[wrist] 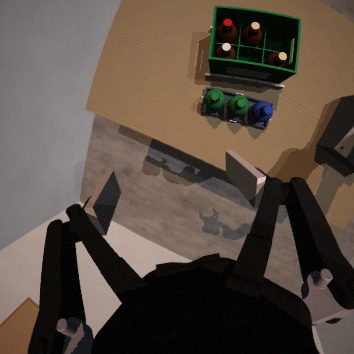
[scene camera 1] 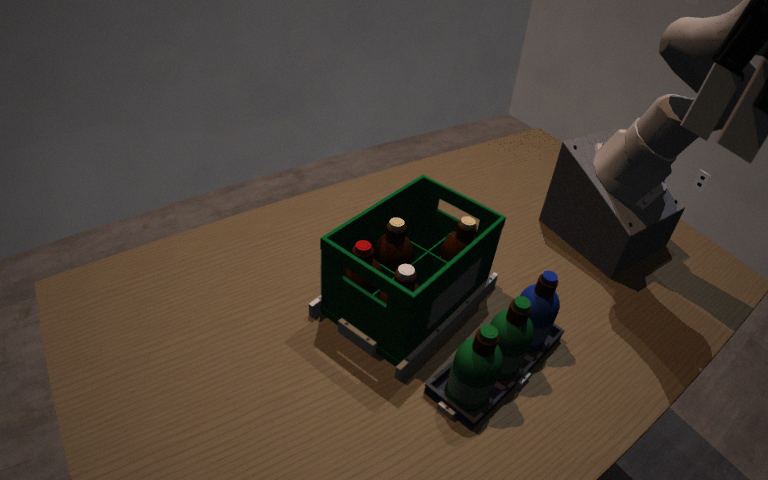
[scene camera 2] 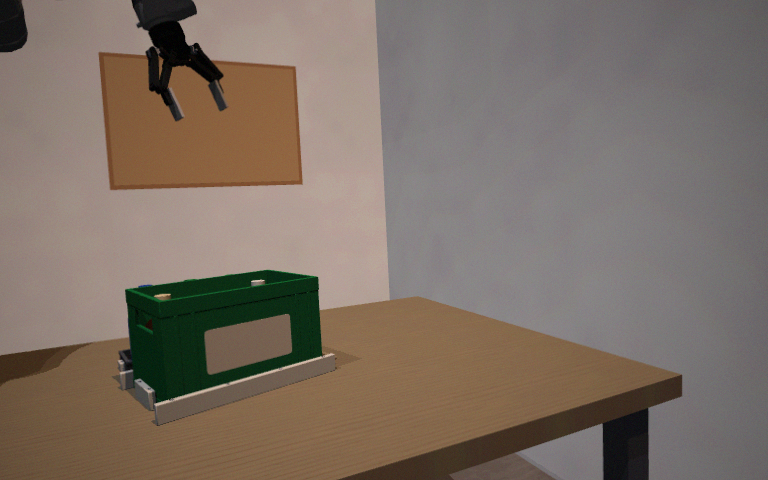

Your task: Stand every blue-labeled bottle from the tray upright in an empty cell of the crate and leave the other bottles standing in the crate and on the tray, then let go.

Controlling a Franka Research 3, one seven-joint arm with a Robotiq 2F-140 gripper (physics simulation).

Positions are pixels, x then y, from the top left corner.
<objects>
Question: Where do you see a red-capped bottle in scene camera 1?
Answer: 363, 249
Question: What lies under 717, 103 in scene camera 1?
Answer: My gripper.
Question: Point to a cream-capped bottle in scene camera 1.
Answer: At 454, 243
</objects>
